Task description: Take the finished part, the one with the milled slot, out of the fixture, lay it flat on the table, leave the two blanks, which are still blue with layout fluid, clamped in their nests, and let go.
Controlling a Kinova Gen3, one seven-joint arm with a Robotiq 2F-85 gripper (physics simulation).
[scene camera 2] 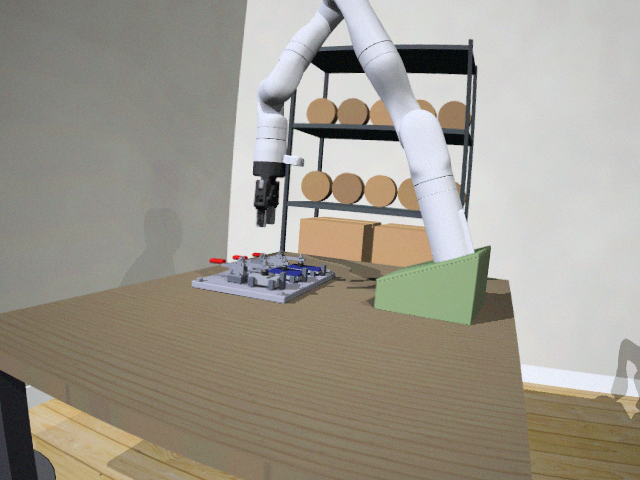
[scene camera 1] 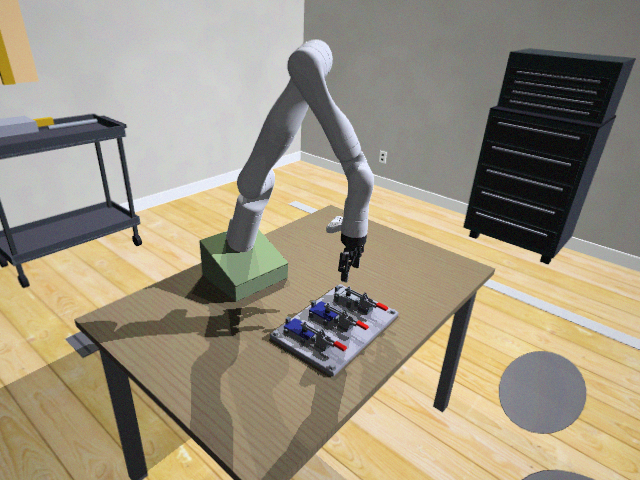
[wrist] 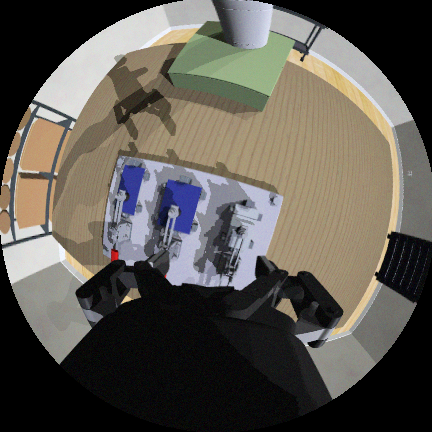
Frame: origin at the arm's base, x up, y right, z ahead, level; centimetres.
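Seen in the pictures: gripper, fingertip midpoint: (scene camera 2: 265, 225) (scene camera 1: 350, 274) (wrist: 211, 262); arm's base, link origin: (scene camera 2: 454, 257) (scene camera 1: 240, 242) (wrist: 245, 37).
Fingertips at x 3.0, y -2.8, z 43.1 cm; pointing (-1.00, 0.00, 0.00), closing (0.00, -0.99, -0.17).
Pixels of each thing's top centre, then the offset from my fingertips to it. Level surfaces: height alone.
- finished part, top centre: (wrist: 241, 227) (scene camera 2: 266, 275) (scene camera 1: 347, 294) dx -10.7, dy -3.8, dz -2.5 cm
- middle blue blank, top centre: (wrist: 177, 206) (scene camera 2: 287, 270) (scene camera 1: 325, 310) dx -11.2, dy +7.2, dz -3.6 cm
- end blue blank, top centre: (wrist: 127, 188) (scene camera 2: 305, 266) (scene camera 1: 300, 328) dx -11.7, dy +18.1, dz -4.8 cm
- wooden table, surface height: dx -14.8 cm
The fixture (scene camera 1: 362, 345) (scene camera 2: 232, 291) (wrist: 265, 201) lies on the table with three nests. The finished part (scene camera 2: 266, 280) (wrist: 246, 213) is bare grey and sits in the end nest, at the right in the wrist view; its clamp arm reaches over it, and its slot is hard to make out. The middle blue blank (scene camera 1: 324, 311) (wrist: 187, 202) and the end blue blank (scene camera 1: 296, 327) (wrist: 132, 187) sit in the other nests under clamp arms. My gripper (scene camera 1: 350, 271) (scene camera 2: 266, 223) (wrist: 211, 262) is open and empty, above the fixture near the finished part's end.
Red clamp handles (scene camera 1: 382, 306) (scene camera 1: 362, 325) (scene camera 1: 340, 345) stick out on the side away from the green robot base (scene camera 1: 253, 268) (scene camera 2: 423, 297) (wrist: 225, 65). Upright clamp bodies and nest posts stand close around the parts. The wooden table (scene camera 1: 413, 273) (scene camera 2: 258, 372) (wrist: 325, 150) extends around the fixture.
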